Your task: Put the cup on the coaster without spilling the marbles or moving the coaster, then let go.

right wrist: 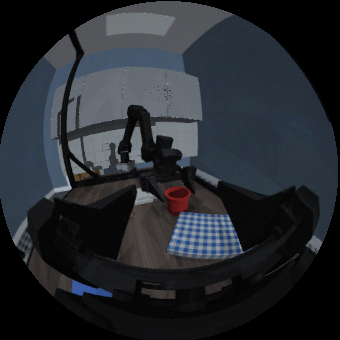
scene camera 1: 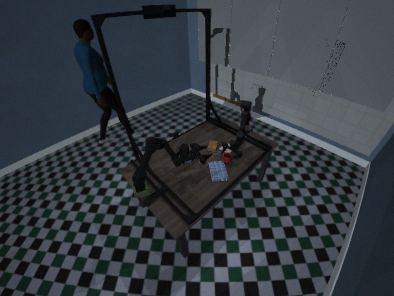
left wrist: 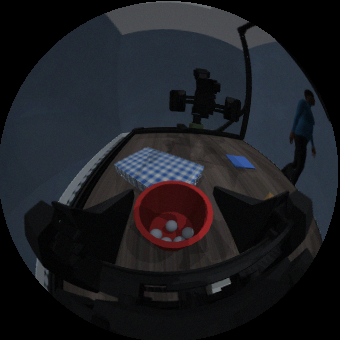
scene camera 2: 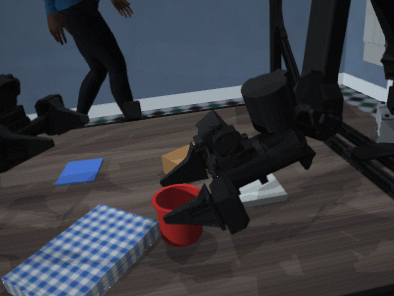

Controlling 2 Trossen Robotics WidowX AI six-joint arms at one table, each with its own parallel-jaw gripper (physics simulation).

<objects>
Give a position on a thin blue square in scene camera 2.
84,171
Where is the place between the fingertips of my left gripper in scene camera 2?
162,200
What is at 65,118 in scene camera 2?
My right gripper.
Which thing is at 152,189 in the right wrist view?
My left gripper.
</objects>
